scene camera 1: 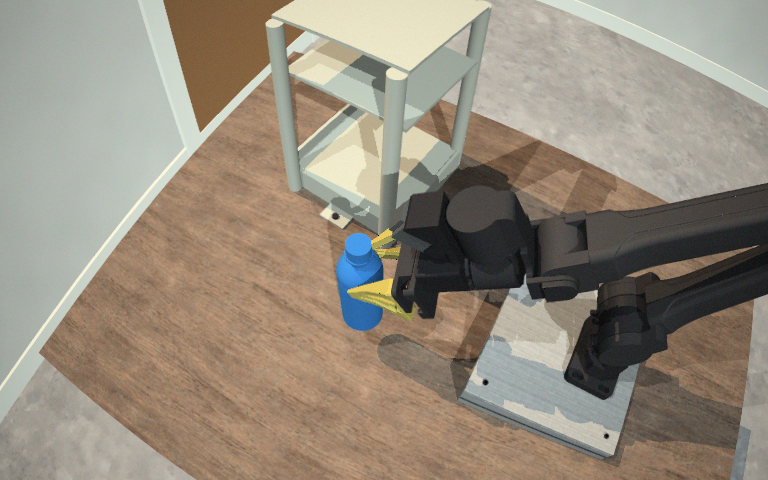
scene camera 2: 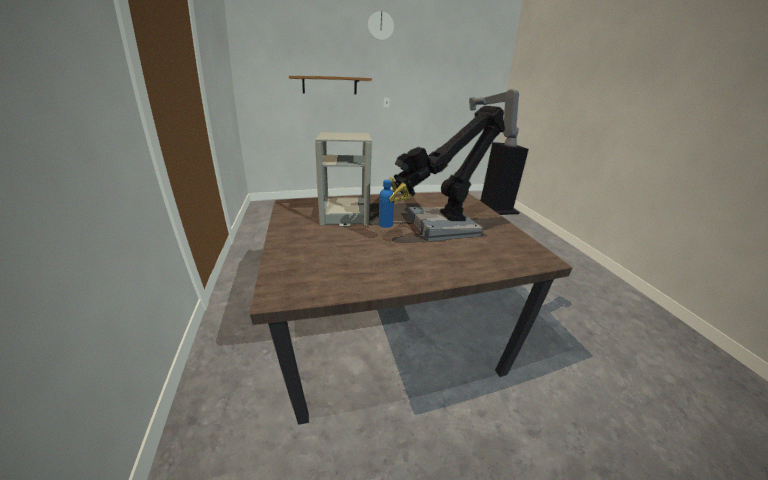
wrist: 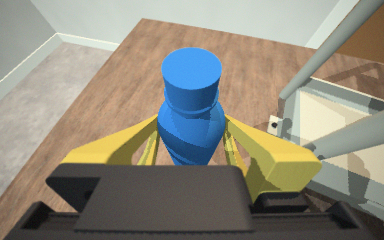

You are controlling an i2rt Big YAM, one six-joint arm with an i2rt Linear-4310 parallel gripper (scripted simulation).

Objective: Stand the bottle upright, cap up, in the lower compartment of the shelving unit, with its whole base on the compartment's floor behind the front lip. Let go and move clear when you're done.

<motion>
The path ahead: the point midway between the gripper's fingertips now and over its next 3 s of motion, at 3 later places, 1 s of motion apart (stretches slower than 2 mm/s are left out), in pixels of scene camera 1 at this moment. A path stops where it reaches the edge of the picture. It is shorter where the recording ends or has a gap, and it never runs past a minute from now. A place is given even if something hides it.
My gripper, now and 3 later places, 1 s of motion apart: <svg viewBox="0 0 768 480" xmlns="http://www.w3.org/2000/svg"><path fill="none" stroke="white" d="M355 272L384 226L419 198L443 182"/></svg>
</motion>
